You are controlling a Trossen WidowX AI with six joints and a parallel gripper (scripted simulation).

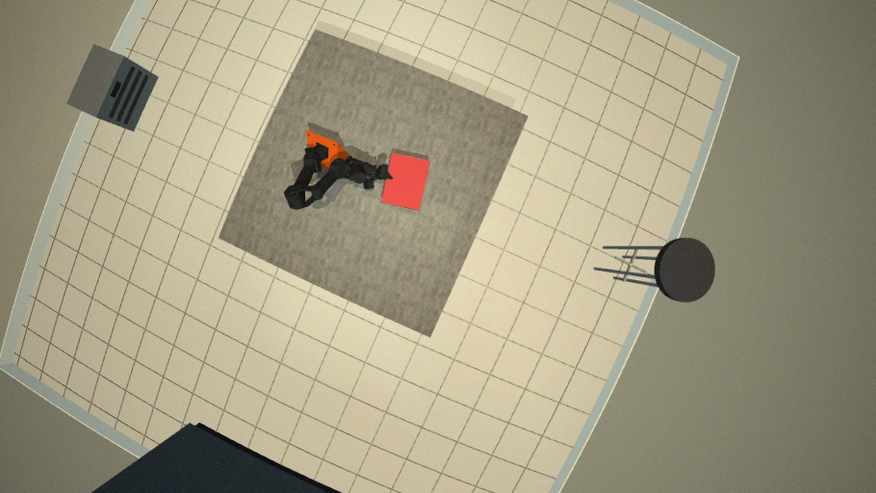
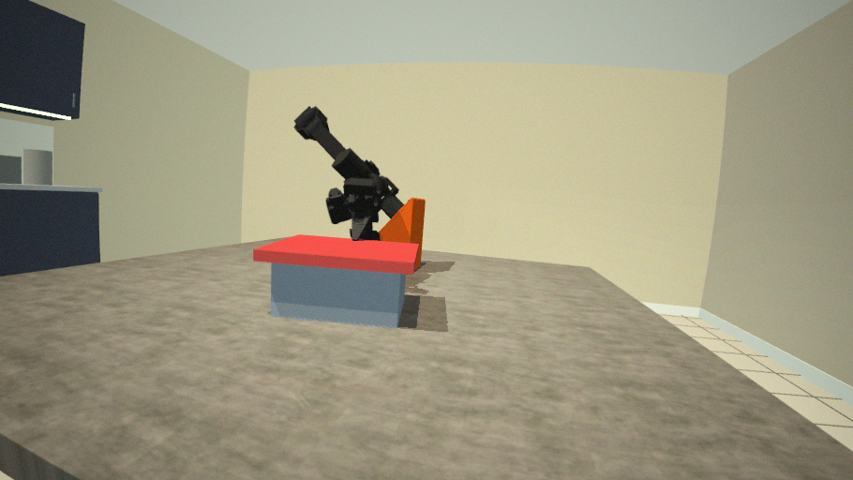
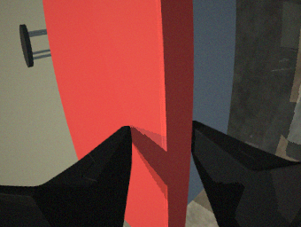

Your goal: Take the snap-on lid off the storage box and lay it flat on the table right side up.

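My gripper tip is 70 mm short of the red lid and 20 mm to the right of it. Also, from my gripper tip: blue-grey storage box (70 mm ahead, 20 mm to the left, 50 mm below).
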